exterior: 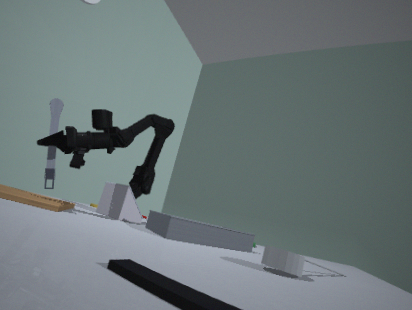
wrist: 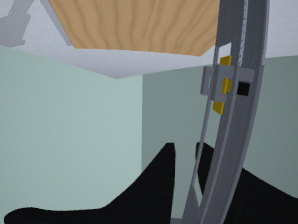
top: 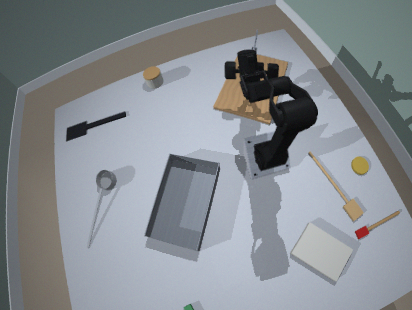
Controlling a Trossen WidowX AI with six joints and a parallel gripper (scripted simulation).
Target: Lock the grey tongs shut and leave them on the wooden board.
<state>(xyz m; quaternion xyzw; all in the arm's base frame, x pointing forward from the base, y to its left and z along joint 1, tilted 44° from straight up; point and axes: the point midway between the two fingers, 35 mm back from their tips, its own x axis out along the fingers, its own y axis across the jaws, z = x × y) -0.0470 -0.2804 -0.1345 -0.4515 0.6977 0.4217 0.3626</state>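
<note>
Right now my gripper tip is 2 cm past the wooden board, 3 cm to the left of it and 15 cm above it. From my gripper tip the other things lie so: yellow disc: 31 cm behind, 45 cm to the left, 15 cm below; grey roasting tin: 36 cm ahead, 41 cm to the left, 13 cm below; lidded jar: 40 cm ahead, 18 cm to the right, 13 cm below.
</note>
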